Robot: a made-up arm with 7 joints.
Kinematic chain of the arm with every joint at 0, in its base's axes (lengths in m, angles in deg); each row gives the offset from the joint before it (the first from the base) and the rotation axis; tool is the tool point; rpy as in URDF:
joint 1: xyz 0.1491 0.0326 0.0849 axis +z
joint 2: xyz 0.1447 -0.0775 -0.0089 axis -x
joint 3: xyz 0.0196 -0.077 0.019 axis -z
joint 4: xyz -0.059 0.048 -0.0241 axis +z
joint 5: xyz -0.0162 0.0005 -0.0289 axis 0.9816 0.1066 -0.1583
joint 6: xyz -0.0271 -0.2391 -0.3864 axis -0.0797 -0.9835 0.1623
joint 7: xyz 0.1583 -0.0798 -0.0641 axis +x
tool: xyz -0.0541 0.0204 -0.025 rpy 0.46 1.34 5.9
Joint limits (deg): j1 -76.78..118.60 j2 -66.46..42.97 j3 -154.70..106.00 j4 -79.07..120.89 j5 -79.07..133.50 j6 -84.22..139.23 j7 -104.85..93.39
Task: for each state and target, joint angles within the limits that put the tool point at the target. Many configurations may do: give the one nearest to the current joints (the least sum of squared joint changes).
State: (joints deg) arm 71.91 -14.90 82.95 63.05 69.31 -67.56 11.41
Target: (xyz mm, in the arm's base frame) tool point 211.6 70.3 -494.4
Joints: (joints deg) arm 78.18 31.83 98.92 97.60 66.06 -84.22 22.71
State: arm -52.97 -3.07 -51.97 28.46 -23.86 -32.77 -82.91
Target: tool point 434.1 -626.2 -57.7
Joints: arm -53.39 0.22 -52.82 29.64 -47.70 -30.63 -84.17
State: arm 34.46 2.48 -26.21 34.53 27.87 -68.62 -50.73
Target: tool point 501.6 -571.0 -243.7
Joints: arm 9.65 32.80 -31.99 23.42 5.67 -65.50 -56.99
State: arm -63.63 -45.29 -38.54 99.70 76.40 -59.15 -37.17
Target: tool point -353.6 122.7 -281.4
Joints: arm -47.58 -31.20 -21.16 90.09 104.53 -61.96 -33.58
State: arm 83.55 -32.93 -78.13 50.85 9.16 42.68 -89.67
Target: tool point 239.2 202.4 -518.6
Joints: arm 80.03 -5.92 -75.00 41.27 27.18 10.79 -87.94
